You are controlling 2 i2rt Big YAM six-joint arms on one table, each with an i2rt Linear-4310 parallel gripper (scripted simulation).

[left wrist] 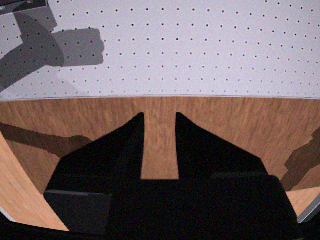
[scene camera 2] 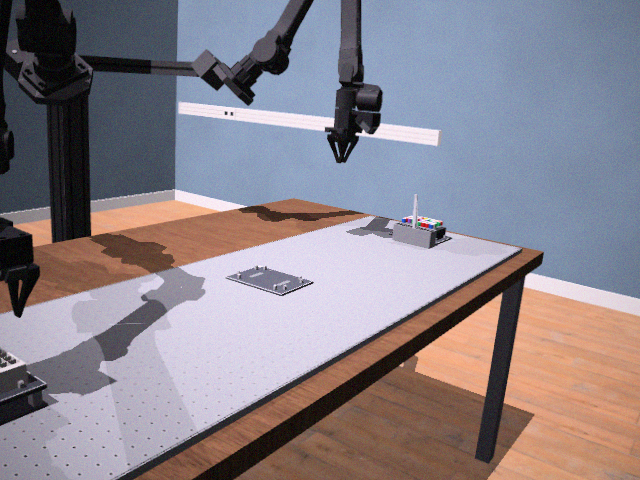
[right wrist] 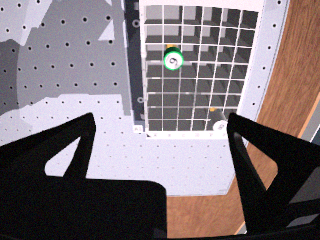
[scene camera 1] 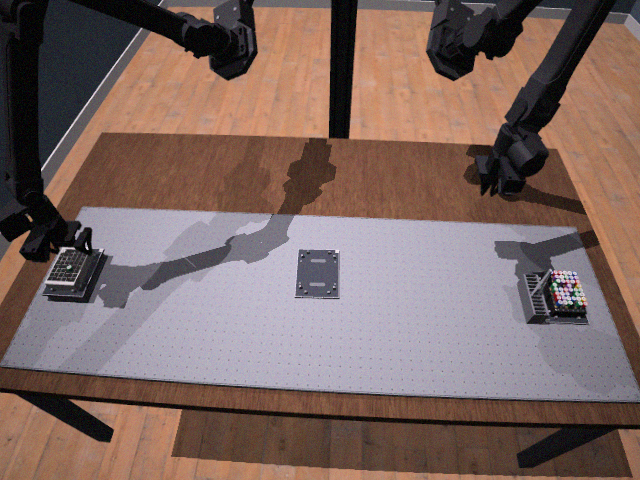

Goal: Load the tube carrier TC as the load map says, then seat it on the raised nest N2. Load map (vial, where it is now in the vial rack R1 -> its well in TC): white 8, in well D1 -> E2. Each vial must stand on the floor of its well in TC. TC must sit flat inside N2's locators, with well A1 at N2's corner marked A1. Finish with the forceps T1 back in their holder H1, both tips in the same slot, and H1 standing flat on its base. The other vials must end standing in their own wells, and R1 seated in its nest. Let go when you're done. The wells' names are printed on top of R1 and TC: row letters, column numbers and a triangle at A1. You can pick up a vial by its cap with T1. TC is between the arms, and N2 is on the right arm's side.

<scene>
A forceps holder H1 shows in scene camera 2 and in scene camera 1; in the left wrist view it is out of frame, in the right wrist view it is out of frame. The same spot on the forceps holder H1: (scene camera 2: 423, 237) is (scene camera 1: 529, 310).
</scene>
